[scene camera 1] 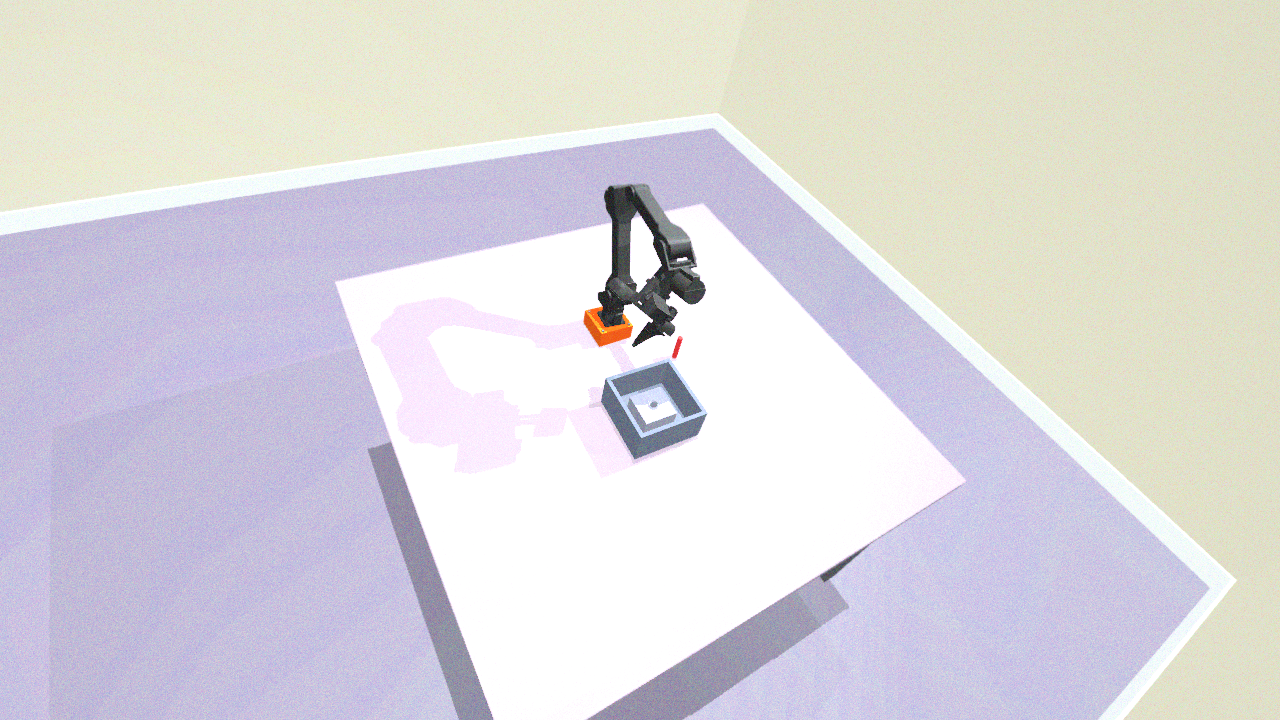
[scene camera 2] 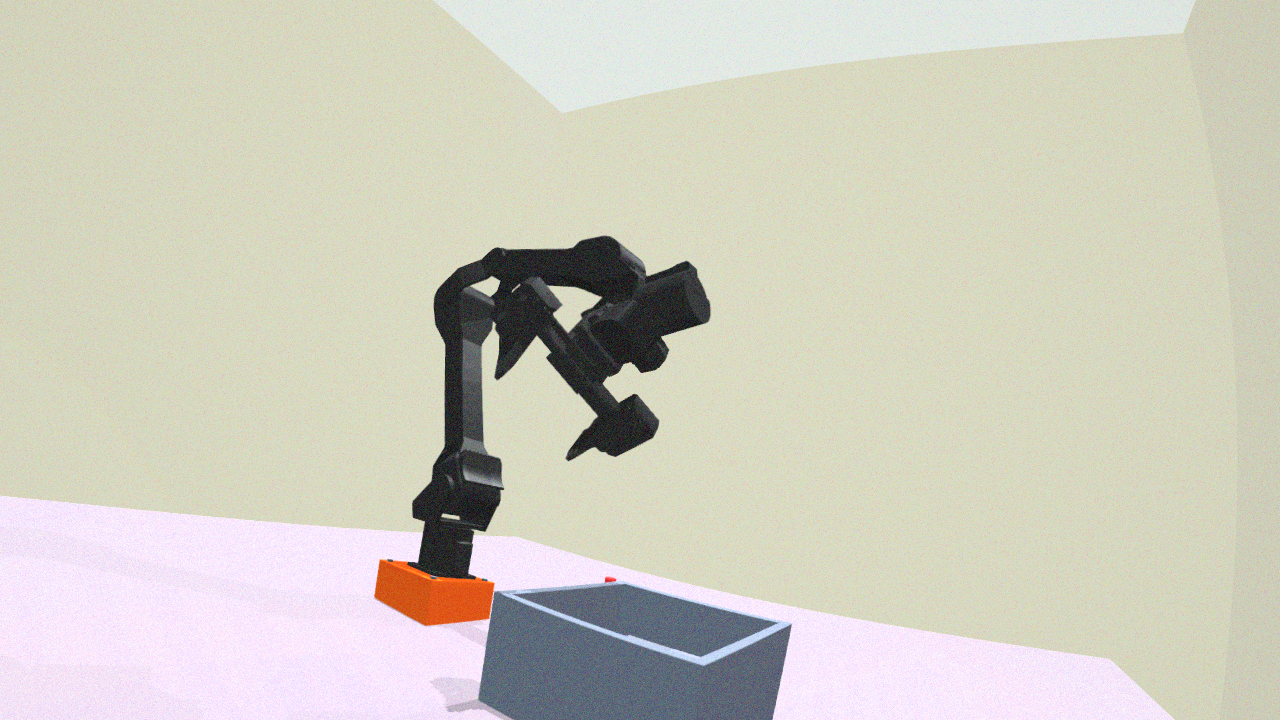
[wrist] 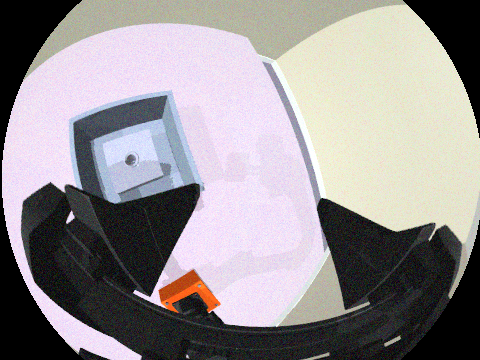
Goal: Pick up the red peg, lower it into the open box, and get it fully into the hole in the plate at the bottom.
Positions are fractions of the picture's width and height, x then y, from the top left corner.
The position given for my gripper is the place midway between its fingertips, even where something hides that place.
Observation:
In view: my gripper (scene camera 2: 0.42,0.58) and a pale plate (scene camera 1: 0.51,0.57).
The pale plate is seen too in the wrist view (wrist: 0.25,0.43). My gripper shows as well in the wrist view (wrist: 0.54,0.55).

